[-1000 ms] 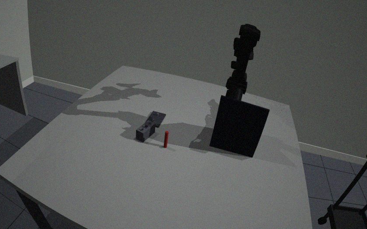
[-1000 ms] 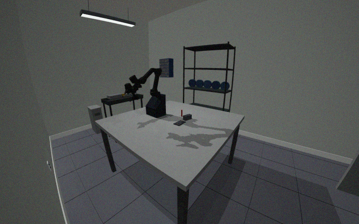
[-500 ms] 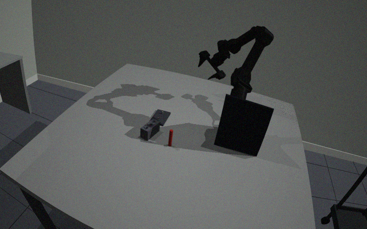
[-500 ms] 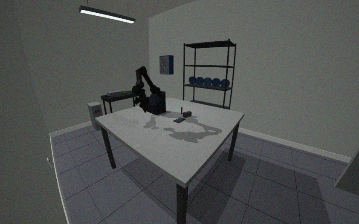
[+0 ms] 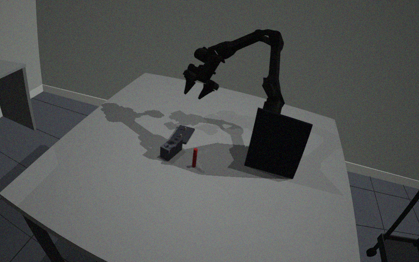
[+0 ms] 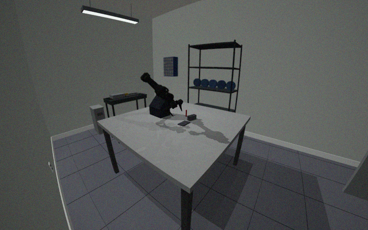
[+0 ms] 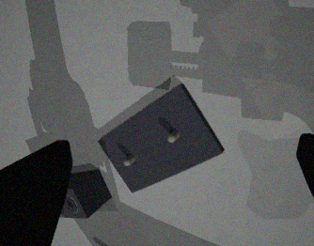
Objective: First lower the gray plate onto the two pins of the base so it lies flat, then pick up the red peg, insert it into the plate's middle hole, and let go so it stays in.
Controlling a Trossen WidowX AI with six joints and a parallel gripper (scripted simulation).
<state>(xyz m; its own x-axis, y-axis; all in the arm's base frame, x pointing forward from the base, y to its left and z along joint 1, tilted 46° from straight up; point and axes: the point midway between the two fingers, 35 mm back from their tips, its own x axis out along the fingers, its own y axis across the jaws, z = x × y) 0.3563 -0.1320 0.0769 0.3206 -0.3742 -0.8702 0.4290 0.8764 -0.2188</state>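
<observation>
Right now the gray plate is 3 cm behind my gripper tip, 25 cm to the left of it and 10 cm below it. Round my gripper tip: red peg (14 cm behind, 28 cm to the left, 10 cm below).
</observation>
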